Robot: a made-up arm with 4 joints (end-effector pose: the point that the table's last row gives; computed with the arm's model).
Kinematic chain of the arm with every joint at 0, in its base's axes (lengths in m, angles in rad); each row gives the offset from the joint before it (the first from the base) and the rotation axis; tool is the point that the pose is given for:
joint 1: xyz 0 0 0.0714 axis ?
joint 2: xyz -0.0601 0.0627 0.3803 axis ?
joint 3: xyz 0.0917 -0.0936 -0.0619 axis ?
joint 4: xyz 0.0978 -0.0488 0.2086 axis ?
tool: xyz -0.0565 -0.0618 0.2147
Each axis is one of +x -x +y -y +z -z.
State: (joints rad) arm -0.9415 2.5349 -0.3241 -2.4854
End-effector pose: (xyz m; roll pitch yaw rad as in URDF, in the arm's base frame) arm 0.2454 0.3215 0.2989 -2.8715 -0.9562 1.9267
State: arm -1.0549 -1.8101 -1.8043 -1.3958
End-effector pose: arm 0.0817 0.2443 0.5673 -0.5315 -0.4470 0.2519
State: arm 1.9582 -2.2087 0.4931 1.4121
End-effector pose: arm -0.4586 -0.1913 -0.3035 0.8324 0.3119 -0.8383
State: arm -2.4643 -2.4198 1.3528 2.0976
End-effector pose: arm 0.3506 -0.1589 -0.0463 -3.0562 -1.0403 -2.8553
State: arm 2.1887 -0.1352 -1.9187 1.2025
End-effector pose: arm -0.0228 0.1311 -0.3109 1.7460 0.9614 3.0612
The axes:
joint 1: -y
joint 2: +z
joint 3: +y
joint 4: -x

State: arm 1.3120 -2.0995 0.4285 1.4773
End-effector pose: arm -0.5795 -0.1861 0.0909 0.0574 0.5822 -1.2235
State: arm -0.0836 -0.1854 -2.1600 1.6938
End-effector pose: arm -0.1584 0.1643 0.3028 1.4795 -1.0636 2.9291
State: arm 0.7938 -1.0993 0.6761 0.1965
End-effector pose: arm -0.4658 -0.3613 0.4947 0.5065 0.1872 -0.7856
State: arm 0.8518 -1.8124 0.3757 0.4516
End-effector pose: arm -0.6799 -0.1914 0.3606 0.4769 0.4215 -1.4284
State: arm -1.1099 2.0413 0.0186 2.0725
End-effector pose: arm 0.3433 0.1496 0.4530 -1.0171 -0.4090 1.8110
